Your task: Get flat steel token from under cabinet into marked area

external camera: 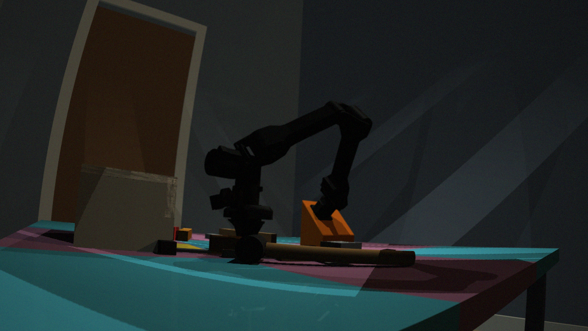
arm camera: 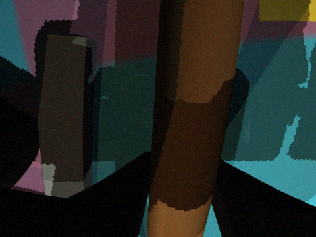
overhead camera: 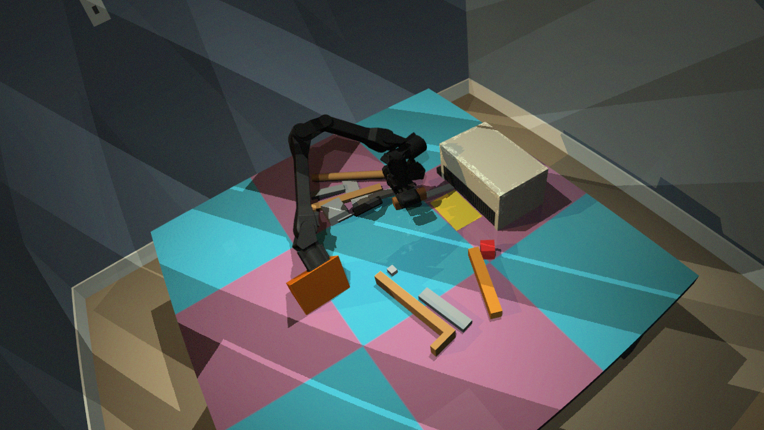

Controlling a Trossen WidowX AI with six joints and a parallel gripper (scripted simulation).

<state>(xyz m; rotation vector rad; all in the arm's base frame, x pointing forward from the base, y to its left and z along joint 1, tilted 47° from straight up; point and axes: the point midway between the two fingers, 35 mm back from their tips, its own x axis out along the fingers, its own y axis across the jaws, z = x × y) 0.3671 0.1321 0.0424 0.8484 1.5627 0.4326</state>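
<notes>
Now: gripper tip 140 mm past the screwdriver, 70 mm to the right of it and 10 mm below it. Round my gripper tip: long wooden stick 150 mm behind, 160 mm to the left; small grey cube 190 mm behind, 200 mm to the right; grey block 200 mm behind, 110 mm to the left, 10 mm above.
</notes>
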